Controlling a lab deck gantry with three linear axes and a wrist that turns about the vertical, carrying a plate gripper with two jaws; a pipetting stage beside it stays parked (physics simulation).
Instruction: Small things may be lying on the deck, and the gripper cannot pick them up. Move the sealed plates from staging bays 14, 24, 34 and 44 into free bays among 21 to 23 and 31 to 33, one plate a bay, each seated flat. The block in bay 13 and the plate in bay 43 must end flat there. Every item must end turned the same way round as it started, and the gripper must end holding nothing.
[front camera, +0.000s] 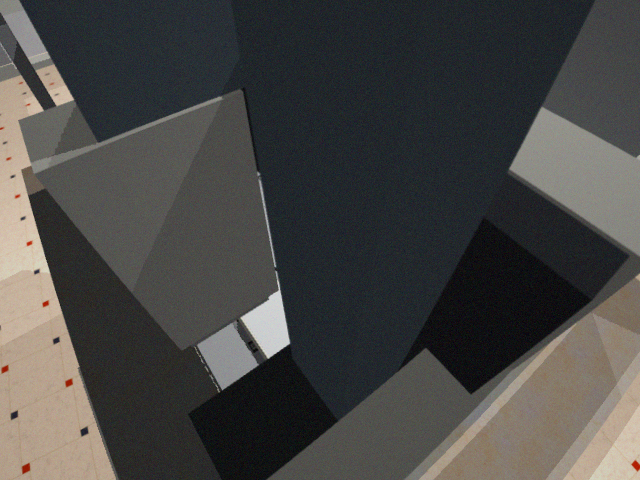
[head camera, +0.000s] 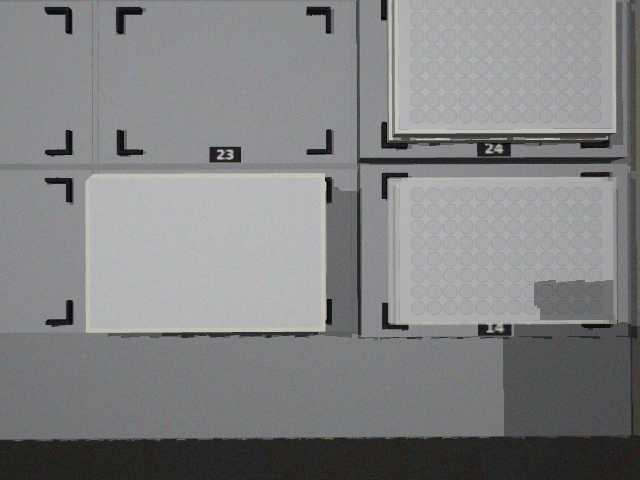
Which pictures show my gripper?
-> The front camera view only.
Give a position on a tall block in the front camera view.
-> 266, 325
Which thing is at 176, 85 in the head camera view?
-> A bay 23.
